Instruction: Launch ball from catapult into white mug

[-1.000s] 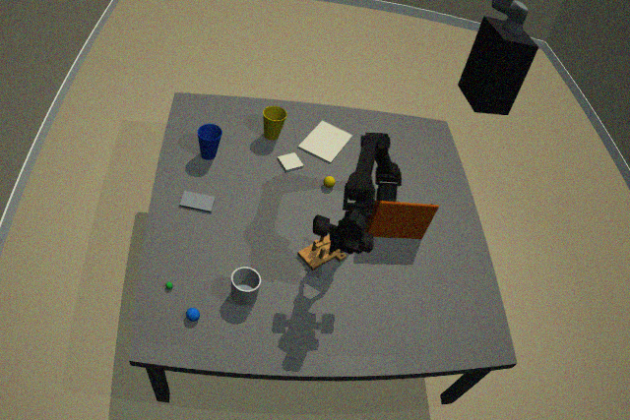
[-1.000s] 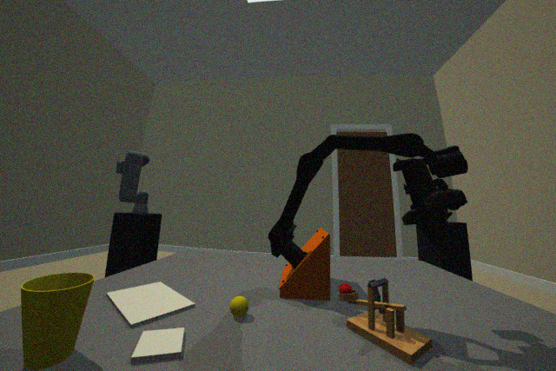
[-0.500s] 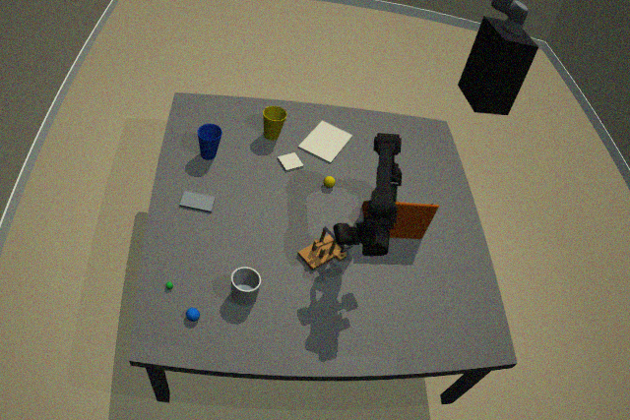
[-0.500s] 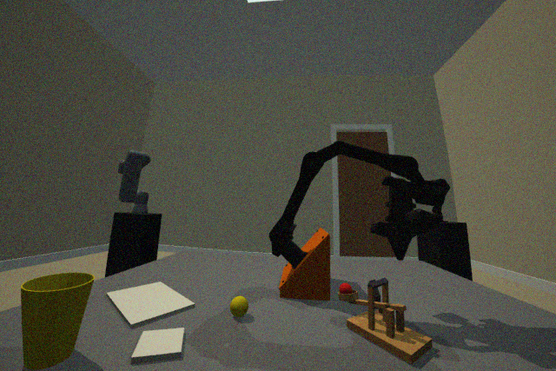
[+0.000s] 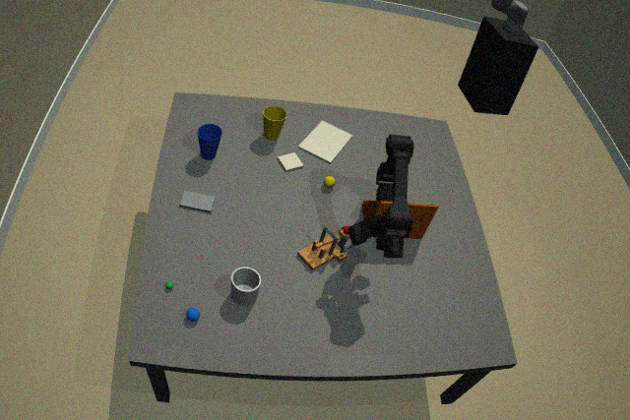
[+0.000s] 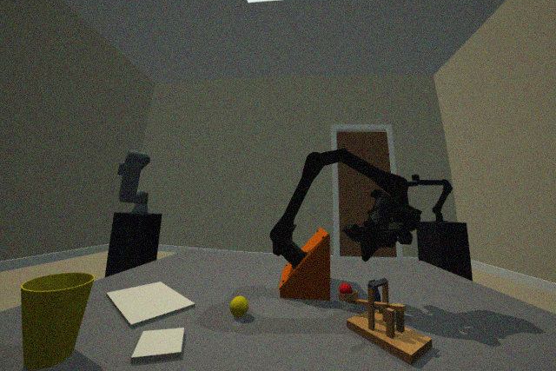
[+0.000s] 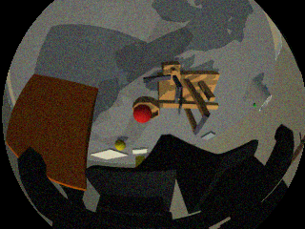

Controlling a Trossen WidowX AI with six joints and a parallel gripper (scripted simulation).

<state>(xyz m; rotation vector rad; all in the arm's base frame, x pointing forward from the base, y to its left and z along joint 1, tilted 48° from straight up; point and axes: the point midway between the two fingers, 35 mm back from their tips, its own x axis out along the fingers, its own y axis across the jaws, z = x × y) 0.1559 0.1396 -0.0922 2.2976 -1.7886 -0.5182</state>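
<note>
Right now my gripper tip is 5 cm to the left of the red ball and 7 cm above it. The rest, counted from my gripper tip: yellow ball: 31 cm to the right, 11 cm below; wooden catapult: 6 cm ahead, 1 cm to the right, 8 cm below; white mug: 38 cm ahead, 15 cm to the left, 10 cm below.
</note>
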